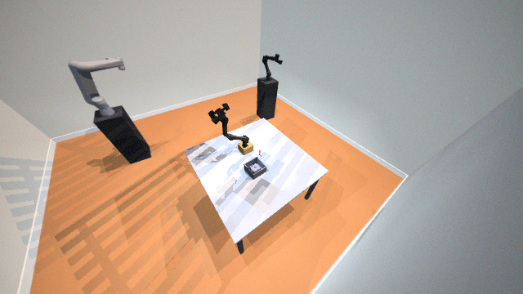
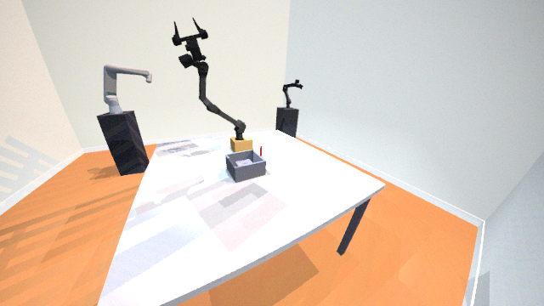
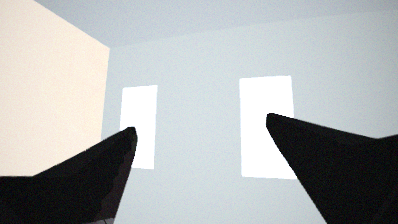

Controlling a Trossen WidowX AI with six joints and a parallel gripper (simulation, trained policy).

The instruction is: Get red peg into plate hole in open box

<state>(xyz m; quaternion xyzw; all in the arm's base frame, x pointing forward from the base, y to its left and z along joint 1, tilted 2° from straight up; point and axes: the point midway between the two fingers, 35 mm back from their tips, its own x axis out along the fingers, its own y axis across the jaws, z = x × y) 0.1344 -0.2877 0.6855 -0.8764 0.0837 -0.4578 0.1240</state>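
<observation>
Right now the red peg is 77 cm below my gripper tip, 43 cm to the left of it and 2 cm ahead of it. Also, from my gripper tip: grey box: 79 cm below, 26 cm to the left, 20 cm ahead.
</observation>
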